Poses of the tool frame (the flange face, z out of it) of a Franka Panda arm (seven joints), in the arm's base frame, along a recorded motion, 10 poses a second.
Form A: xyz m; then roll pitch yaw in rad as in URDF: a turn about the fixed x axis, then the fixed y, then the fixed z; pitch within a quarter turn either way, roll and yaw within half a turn.
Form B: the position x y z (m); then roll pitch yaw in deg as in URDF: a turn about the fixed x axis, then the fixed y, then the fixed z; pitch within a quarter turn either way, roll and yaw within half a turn. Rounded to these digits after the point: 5 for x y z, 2 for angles.
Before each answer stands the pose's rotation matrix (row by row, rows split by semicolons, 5 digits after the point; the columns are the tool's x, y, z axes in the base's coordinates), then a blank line. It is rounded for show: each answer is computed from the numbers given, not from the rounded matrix.
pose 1, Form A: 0.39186 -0.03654 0.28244 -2.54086 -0.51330 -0.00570
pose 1, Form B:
0.87111 0.27286 0.40830; -0.00497 -0.82649 0.56293; 0.49105 -0.49240 -0.71861

0.39186 -0.03654 0.28244 -145.58 -29.41 -0.33
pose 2, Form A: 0.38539 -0.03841 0.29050 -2.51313 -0.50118 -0.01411
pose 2, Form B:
0.87693 0.27102 0.39692; -0.01237 -0.81284 0.58236; 0.48046 -0.51560 -0.70945

0.38539 -0.03841 0.29050 -143.99 -28.72 -0.81
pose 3, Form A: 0.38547 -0.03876 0.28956 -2.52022 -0.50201 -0.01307
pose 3, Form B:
0.87654 0.26947 0.39882; -0.01146 -0.81667 0.57699; 0.48119 -0.51032 -0.71276

0.38547 -0.03876 0.28956 -144.40 -28.76 -0.75
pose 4, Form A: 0.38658 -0.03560 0.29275 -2.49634 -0.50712 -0.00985
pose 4, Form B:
0.87410 0.28419 0.39392; -0.00861 -0.80179 0.59755; 0.48566 -0.52571 -0.69840

0.38658 -0.03560 0.29275 -143.03 -29.06 -0.56
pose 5, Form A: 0.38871 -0.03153 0.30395 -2.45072 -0.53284 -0.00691
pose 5, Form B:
0.86135 0.31836 0.39589; -0.00595 -0.77291 0.63449; 0.50798 -0.54887 -0.66385

0.38871 -0.03153 0.30395 -140.42 -30.53 -0.40
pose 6, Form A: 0.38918 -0.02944 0.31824 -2.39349 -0.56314 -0.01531
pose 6, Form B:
0.84548 0.35188 0.40167; -0.01295 -0.73845 0.67418; 0.53384 -0.57521 -0.61980

0.38918 -0.02944 0.31824 -137.14 -32.27 -0.88
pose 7, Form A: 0.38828 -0.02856 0.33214 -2.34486 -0.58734 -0.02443
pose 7, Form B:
0.83217 0.37906 0.40473; -0.02033 -0.70852 0.70540; 0.55415 -0.59524 -0.58190

0.38828 -0.02856 0.33214 -134.35 -33.65 -1.40
